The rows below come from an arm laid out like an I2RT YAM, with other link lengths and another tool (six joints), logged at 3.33 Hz.
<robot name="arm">
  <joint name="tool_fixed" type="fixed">
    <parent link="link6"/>
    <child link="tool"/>
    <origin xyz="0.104 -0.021 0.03" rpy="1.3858 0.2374 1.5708"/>
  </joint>
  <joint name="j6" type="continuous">
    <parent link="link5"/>
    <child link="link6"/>
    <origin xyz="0.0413 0 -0.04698" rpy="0 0 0"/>
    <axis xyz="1 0 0"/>
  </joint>
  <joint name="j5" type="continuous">
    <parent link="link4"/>
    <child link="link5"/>
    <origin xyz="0.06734 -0.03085 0.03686" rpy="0 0 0"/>
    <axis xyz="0 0 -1"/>
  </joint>
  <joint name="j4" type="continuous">
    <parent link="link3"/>
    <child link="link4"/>
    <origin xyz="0.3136 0.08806 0.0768" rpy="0 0 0"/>
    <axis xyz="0 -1 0"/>
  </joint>
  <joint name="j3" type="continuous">
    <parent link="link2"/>
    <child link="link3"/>
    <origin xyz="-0.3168 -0.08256 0" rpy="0 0 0"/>
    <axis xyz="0 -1 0"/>
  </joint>
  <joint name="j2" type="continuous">
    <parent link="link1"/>
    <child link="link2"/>
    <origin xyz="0.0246 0.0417 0.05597" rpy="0 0 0"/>
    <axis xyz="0 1 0"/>
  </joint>
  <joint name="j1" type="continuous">
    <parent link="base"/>
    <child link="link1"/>
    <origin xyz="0 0 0.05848" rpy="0 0 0"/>
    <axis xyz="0 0 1"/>
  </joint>
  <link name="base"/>
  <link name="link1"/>
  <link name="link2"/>
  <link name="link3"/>
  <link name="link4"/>
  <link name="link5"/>
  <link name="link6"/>
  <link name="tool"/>
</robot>
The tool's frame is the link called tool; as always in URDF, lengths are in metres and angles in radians. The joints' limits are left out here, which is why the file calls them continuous.
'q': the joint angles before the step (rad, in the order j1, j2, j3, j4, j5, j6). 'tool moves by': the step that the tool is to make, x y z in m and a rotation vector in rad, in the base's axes. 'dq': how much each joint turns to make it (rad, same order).
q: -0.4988 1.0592 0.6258 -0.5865 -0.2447 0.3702
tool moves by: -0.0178 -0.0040 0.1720 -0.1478 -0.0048 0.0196
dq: 0.0017 -0.0474 0.4885 -0.4779 0.0969 -0.0865
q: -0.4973 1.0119 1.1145 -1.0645 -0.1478 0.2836
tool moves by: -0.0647 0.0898 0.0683 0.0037 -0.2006 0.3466
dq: -0.0006 -0.2602 0.0822 -0.2310 -0.2929 -0.2207
